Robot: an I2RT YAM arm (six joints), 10 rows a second.
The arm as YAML. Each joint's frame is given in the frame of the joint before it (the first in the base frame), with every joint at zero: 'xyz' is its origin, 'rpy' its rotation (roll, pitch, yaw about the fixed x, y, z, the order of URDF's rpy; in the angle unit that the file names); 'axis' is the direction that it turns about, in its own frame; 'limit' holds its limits. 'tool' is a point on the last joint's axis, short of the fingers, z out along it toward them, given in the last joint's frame.
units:
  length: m
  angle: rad
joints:
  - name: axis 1
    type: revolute
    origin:
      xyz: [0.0, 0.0, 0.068]
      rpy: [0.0, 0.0, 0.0]
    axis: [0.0, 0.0, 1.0]
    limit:
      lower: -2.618
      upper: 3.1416
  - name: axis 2
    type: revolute
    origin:
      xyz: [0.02, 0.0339, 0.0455]
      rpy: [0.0, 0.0, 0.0]
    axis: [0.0, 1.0, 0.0]
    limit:
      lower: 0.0
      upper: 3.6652
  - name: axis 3
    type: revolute
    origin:
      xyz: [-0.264, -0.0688, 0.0]
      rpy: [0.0, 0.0, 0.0]
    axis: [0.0, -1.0, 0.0]
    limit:
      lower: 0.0
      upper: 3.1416
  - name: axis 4
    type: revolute
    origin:
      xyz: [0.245, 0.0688, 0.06]
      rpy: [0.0, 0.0, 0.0]
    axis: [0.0, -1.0, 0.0]
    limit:
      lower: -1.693
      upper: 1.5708
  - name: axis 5
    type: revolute
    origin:
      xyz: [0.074, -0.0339, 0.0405]
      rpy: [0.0, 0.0, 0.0]
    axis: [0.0, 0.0, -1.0]
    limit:
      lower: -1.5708
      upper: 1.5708
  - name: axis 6
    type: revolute
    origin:
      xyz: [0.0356, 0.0, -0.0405]
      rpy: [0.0, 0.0, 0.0]
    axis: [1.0, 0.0, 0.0]
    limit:
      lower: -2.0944
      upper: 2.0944
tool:
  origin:
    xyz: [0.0, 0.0, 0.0]
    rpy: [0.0, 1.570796, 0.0]
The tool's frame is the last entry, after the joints.
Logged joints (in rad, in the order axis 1, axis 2, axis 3, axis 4, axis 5, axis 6), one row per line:
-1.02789, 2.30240, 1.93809, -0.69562, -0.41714, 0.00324
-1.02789, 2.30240, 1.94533, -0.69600, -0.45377, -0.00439
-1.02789, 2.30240, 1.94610, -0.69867, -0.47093, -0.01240
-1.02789, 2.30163, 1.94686, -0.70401, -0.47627, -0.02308
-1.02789, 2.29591, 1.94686, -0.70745, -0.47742, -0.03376
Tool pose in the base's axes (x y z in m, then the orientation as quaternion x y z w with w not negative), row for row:
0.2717, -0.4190, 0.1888, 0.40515, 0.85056, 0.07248, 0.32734
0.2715, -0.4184, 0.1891, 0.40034, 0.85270, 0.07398, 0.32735
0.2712, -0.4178, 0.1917, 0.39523, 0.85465, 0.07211, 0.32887
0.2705, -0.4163, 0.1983, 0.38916, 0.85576, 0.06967, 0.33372
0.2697, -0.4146, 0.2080, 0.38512, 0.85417, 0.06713, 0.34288
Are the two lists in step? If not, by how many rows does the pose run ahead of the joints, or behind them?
The pose runs 2 rows ahead of the joints: the pose in row i belongs to the joints in row i + 2.
